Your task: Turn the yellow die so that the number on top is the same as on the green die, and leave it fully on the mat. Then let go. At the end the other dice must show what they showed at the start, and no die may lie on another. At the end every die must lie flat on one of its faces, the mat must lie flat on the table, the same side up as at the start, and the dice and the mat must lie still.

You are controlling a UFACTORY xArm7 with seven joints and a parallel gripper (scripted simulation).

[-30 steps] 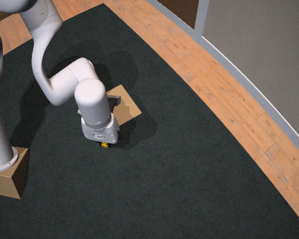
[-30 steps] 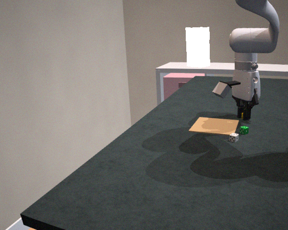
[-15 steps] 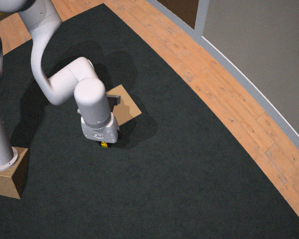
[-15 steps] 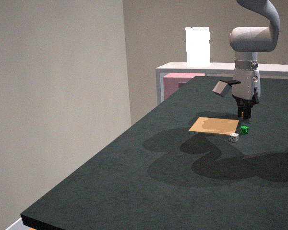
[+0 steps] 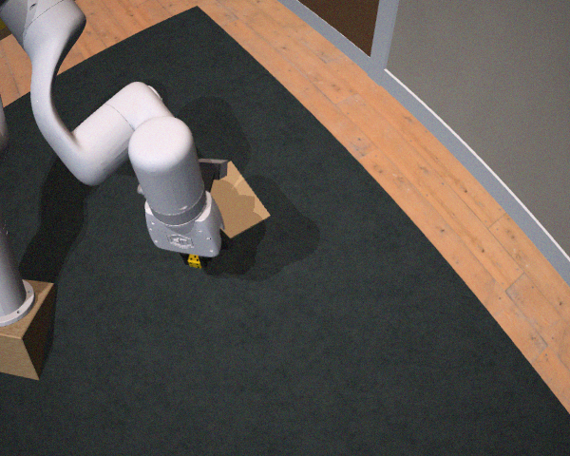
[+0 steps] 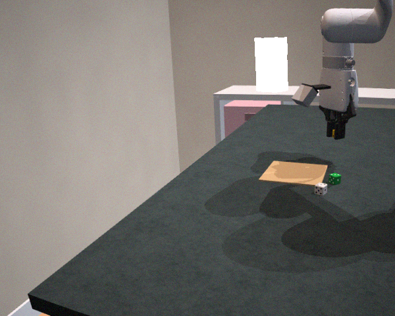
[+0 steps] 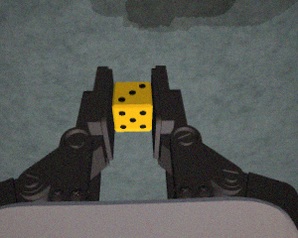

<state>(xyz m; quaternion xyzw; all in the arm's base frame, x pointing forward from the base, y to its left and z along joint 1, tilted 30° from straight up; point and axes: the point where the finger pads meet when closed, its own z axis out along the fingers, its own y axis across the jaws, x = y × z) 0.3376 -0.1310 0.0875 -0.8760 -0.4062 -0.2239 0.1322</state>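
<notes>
Now: hand 11 cm to the right of the tan mat, 9 cm above it and 7 cm short of it. Round my hand: white die: 21 cm to the left, 8 cm below, 1 cm behind; then yellow die: 1 cm to the right, 1 cm below; then green die: 14 cm to the left, 8 cm below, 3 cm behind.
</notes>
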